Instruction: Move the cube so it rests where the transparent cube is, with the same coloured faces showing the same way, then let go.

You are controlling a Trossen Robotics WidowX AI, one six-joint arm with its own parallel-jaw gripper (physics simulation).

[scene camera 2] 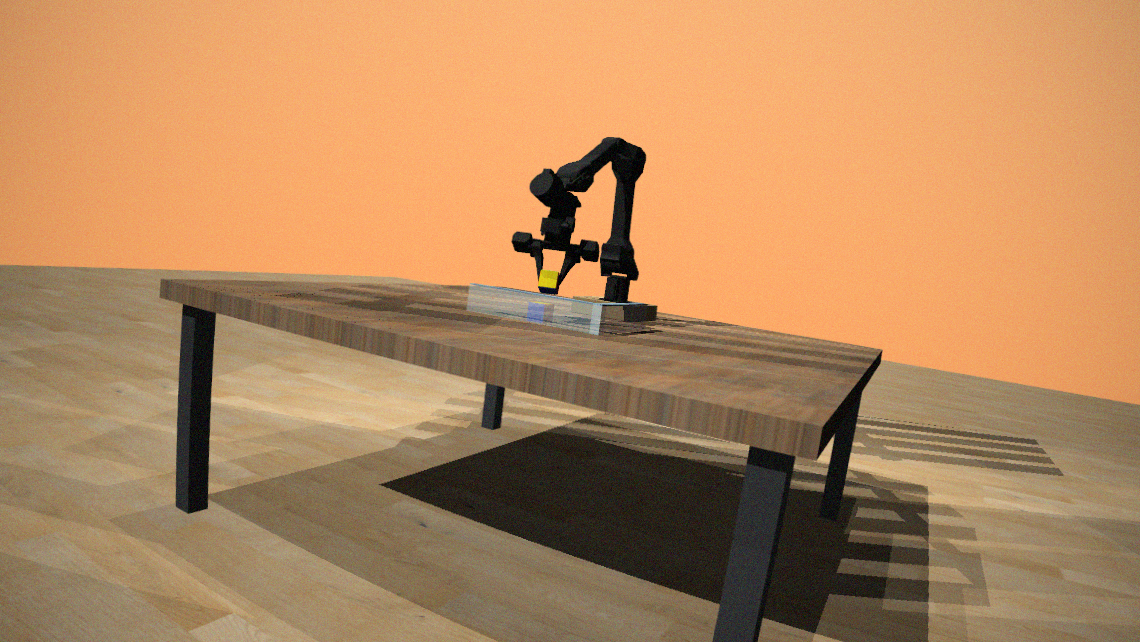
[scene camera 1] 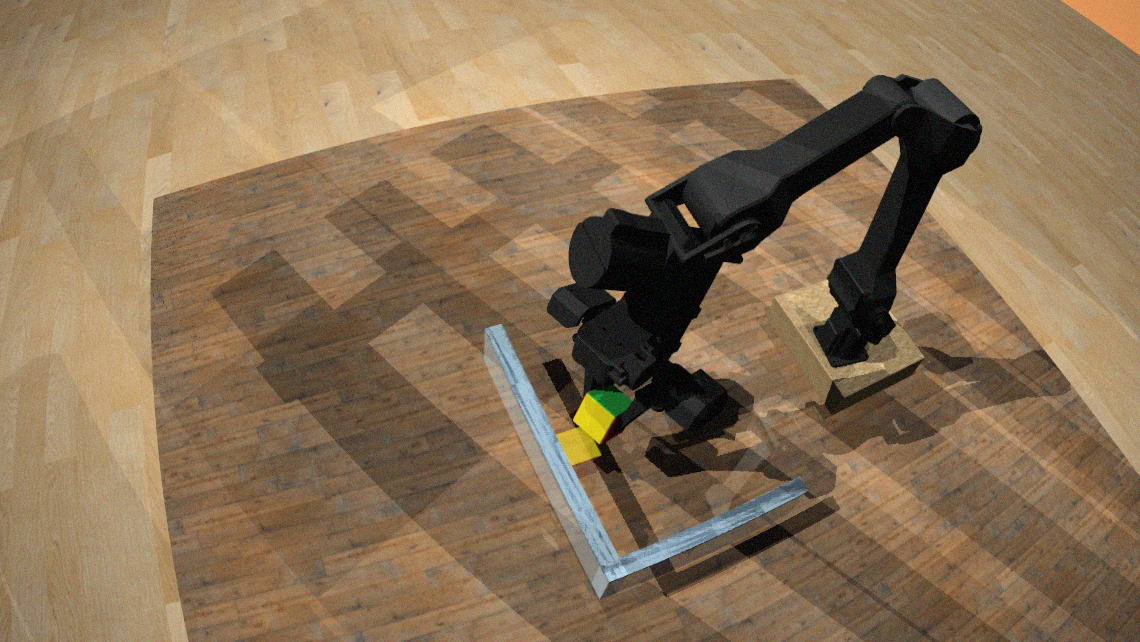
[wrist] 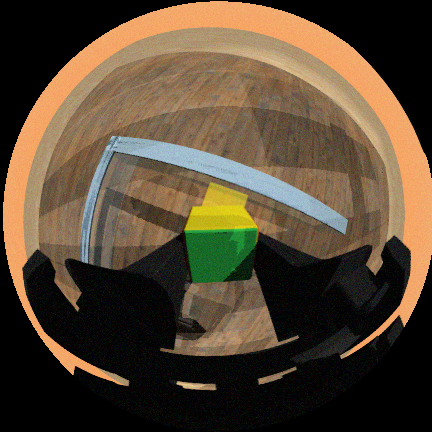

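Seen in the pictures: gripper, between the fingertips: [scene camera 2: 548, 283] [scene camera 1: 602, 416] [wrist: 218, 236]; arm's base, origin of its link: [scene camera 2: 615, 301] [scene camera 1: 840, 344].
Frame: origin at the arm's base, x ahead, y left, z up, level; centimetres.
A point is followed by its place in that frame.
The cube [scene camera 1: 596, 418] @(x 36.1, y 6.5, z 5.3 cm) [scene camera 2: 548, 279] @(x 36.4, y 6.4, z 4.9 cm) [wrist: 220, 255] @(x 34.4, y 5.3, z 6.2 cm) is held in the air, tilted. Its green face is towards the wrist camera and shows on top in scene camera 1. Its yellow face points outward to the long wall, and a sliver of red shows below. My gripper [scene camera 1: 610, 414] @(x 35.1, y 5.6, z 4.0 cm) [scene camera 2: 548, 283] @(x 35.1, y 5.6, z 4.0 cm) [wrist: 218, 236] @(x 35.1, y 5.6, z 4.0 cm) is shut on it, a finger on each side. The transparent cube [scene camera 1: 579, 446] @(x 37.1, y 6.3, z -0.2 cm) [scene camera 2: 540, 311] [wrist: 225, 194] @(x 38.6, y 6.5, z -0.2 cm) sits on the table, yellow on top, blue side towards scene camera 2. It is below and a little outward of the held cube, which partly hides it in the wrist view.
A see-through L-shaped wall with a pale blue top stands on the table [scene camera 2: 446, 368] @(x 81.8, y 26.5, z -7.5 cm). Its long arm [scene camera 1: 569, 478] @(x 39.6, y 10.8, z 1.8 cm) [wrist: 225, 167] @(x 40.4, y 7.7, z 1.8 cm) runs close beside the transparent cube. Its short arm [scene camera 1: 710, 526] @(x 27.4, y 19.4, z 1.8 cm) [wrist: 91, 210] @(x 30.0, y 19.3, z 1.8 cm) is farther off. The robot's base block [scene camera 1: 797, 334] @(x 5.3, y -3.2, z -0.7 cm) stands behind the gripper.
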